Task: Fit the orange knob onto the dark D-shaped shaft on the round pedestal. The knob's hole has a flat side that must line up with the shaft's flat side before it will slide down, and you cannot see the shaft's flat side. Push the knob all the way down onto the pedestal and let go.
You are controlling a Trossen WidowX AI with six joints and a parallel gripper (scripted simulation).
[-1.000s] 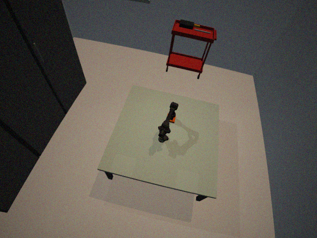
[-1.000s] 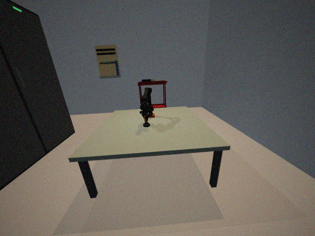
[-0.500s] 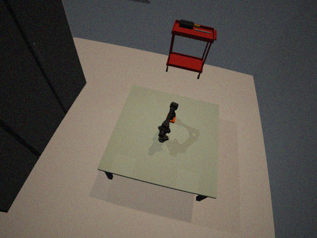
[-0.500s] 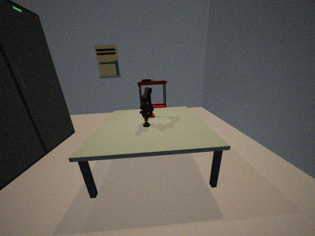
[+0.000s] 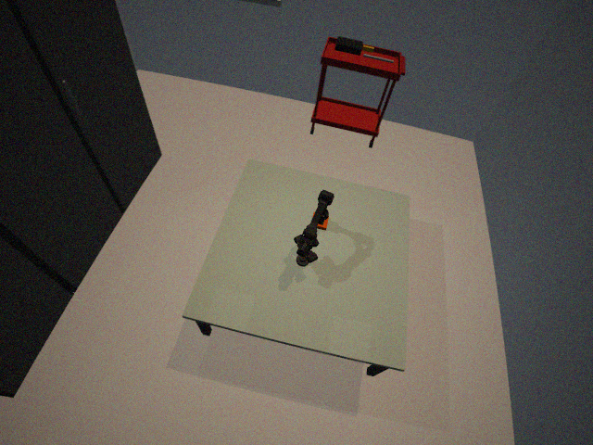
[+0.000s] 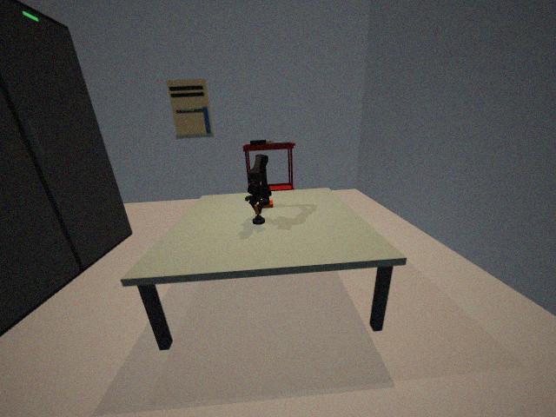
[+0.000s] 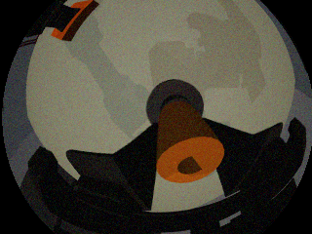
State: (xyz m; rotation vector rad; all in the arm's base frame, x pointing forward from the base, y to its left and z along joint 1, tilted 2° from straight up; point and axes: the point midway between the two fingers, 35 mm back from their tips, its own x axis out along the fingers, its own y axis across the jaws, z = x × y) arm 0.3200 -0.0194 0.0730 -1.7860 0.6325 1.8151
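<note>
Right now my gripper tip is 20 mm below the orange knob. The rest, counted from my gripper tip: round pedestal 40 mm below.
</note>
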